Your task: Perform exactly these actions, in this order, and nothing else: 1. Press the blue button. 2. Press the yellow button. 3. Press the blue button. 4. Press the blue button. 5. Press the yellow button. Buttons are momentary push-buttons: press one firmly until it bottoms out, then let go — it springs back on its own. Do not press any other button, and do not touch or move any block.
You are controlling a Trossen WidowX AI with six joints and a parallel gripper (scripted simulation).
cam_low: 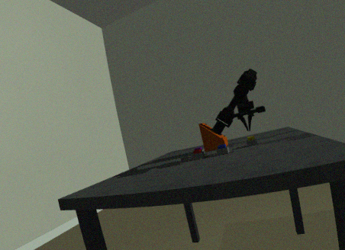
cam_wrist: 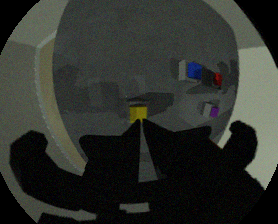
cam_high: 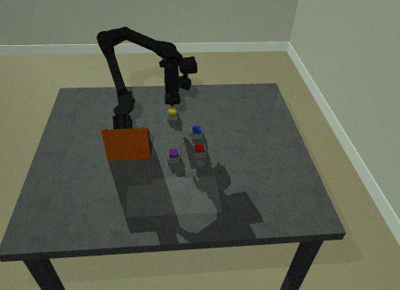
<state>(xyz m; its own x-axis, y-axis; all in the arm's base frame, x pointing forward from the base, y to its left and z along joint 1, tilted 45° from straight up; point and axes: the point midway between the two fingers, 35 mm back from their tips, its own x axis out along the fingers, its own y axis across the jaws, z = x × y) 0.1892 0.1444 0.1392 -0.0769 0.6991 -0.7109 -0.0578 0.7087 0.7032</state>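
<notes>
Now: gripper tip 4 cm above the yellow button. Round my gripper tip: red button 24 cm to the right, 11 cm ahead, 4 cm below; purple button 27 cm to the right, 4 cm below, 1 cm ahead; blue button 12 cm to the right, 10 cm ahead, 3 cm below.
</notes>
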